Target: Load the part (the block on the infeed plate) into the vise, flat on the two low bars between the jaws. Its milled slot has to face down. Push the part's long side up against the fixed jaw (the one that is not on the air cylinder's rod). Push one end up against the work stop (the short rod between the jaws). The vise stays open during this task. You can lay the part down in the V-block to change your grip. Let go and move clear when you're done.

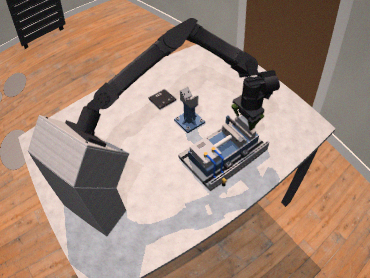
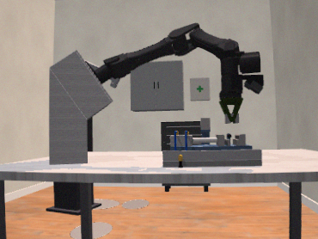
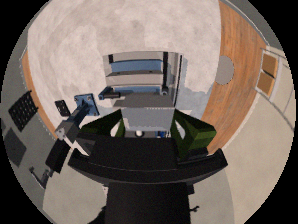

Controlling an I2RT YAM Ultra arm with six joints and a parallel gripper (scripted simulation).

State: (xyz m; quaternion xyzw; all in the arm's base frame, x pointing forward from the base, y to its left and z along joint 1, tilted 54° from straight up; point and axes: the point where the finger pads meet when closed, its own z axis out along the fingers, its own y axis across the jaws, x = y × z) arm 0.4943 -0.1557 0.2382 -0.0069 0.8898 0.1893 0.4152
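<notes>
Now: the moving jaw 4 cm behind my hand, 2 cm to the left of it and 7 cm below it. From my hand the other things lie so: grey part (right at my hand); then fixed jaw (2 cm ahead, 3 cm to the left, 7 cm below); then air cylinder rod (9 cm behind, 7 cm below).
</notes>
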